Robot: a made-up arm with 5 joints. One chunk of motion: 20 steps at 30 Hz.
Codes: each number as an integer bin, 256 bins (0 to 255) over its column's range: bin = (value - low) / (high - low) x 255, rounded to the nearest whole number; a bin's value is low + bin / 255 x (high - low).
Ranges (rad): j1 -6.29..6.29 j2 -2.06..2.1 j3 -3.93..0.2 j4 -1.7..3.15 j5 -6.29..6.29
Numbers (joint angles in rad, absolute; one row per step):
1: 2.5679 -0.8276 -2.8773 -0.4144 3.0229
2: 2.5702 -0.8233 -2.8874 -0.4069 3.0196
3: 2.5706 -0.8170 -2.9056 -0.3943 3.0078
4: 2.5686 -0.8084 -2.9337 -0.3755 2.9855
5: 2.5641 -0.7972 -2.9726 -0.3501 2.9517
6: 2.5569 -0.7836 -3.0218 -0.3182 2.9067
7: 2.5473 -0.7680 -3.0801 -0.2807 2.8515
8: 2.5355 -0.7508 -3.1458 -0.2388 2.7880
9: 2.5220 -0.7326 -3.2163 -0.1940 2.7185
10: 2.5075 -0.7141 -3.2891 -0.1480 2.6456
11: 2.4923 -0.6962 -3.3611 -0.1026 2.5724
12: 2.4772 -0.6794 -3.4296 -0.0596 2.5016
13: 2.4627 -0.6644 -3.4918 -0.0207 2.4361
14: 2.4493 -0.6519 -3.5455 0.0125 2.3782
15: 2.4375 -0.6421 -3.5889 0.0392 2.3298
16: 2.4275 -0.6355 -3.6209 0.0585 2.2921
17: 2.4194 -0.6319 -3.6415 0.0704 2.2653
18: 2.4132 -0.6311 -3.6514 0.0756 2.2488
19: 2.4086 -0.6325 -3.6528 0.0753 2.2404
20: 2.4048 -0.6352 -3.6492 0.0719 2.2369
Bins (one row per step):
1: 180 76 65 68 189
2: 180 76 64 68 189
3: 180 76 63 69 188
4: 180 77 62 70 188
5: 179 77 59 71 187
6: 179 78 56 73 186
7: 179 79 52 75 185
8: 179 80 48 77 184
9: 179 81 44 79 183
10: 178 83 40 82 181
11: 178 84 35 84 180
12: 178 85 31 86 178
13: 177 86 27 88 177
14: 177 86 24 90 176
15: 177 87 21 91 175
16: 177 87 19 92 174
17: 177 88 18 93 173
18: 176 88 17 93 173
19: 176 88 17 93 173
20: 176 87 17 93 173

